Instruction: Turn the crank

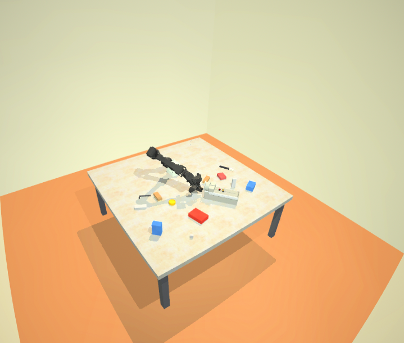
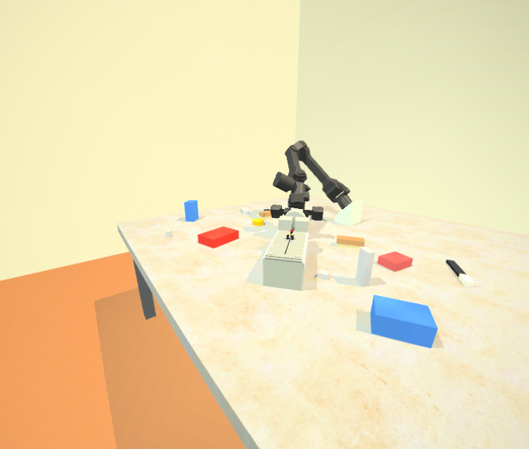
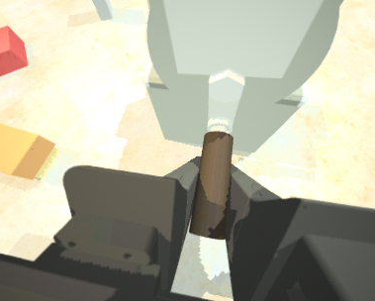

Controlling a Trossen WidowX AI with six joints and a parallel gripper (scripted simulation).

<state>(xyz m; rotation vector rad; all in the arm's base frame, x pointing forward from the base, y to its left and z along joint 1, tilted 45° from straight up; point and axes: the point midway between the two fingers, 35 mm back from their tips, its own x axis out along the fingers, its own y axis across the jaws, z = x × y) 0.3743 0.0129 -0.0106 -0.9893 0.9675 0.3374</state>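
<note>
My gripper tip is now 3 cm below the brown crank handle, 1 cm to the left of it and 1 cm past it. Also, from my gripper tip: red pointer (11 cm ahead, 9 cm to the left, 5 cm above); crank (4 cm above); yellow disc (25 cm to the right, 3 cm behind, 2 cm below).
</note>
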